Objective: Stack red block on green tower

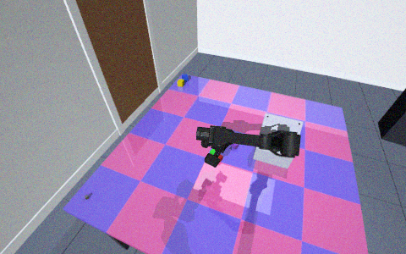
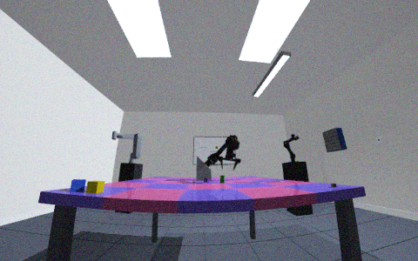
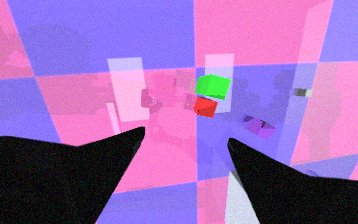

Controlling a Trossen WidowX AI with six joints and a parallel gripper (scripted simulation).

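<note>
My gripper tip is now 1 cm short of the red block, 5 cm to the left of it and 8 cm above it. Round my gripper tip: purple block 3 cm behind, 17 cm to the right, 8 cm below; dark object 48 cm ahead, 45 cm to the left, 9 cm below; green block 5 cm ahead, 5 cm to the right, 5 cm below.
</note>
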